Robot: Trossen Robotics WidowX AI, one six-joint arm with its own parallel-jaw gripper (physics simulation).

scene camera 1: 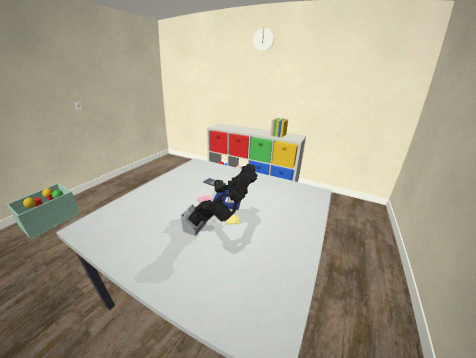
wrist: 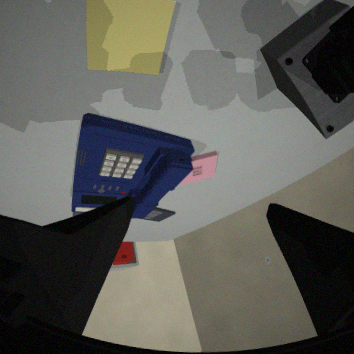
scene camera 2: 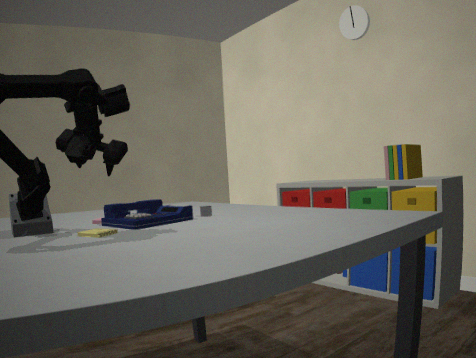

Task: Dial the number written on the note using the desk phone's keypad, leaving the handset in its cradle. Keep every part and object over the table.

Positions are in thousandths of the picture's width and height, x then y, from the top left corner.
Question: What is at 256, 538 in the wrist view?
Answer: A blue desk phone.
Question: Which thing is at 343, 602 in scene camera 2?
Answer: A blue desk phone.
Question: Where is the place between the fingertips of the gripper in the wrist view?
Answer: At 569, 586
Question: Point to a handset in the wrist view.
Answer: At 484, 479
